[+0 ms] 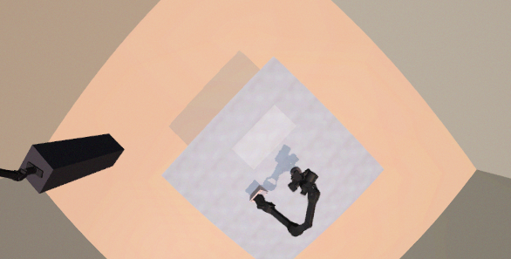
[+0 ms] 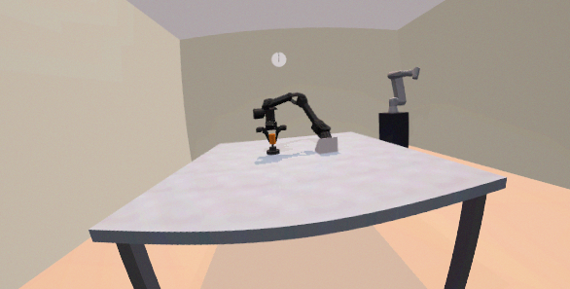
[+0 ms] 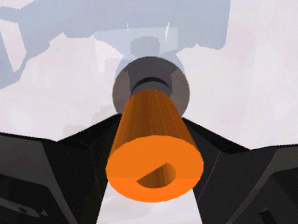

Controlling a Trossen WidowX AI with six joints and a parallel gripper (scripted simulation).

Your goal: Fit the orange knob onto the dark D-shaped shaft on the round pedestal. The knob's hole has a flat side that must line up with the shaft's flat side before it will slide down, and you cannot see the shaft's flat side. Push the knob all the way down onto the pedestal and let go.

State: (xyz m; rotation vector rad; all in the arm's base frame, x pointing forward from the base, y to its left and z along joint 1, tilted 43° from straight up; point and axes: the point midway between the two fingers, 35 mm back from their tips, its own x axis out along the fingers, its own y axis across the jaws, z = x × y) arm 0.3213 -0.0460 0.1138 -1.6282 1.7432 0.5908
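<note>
The orange knob is 2 cm above my gripper tip. The rest, counted from my gripper tip: round dark pedestal (4 cm below).
</note>
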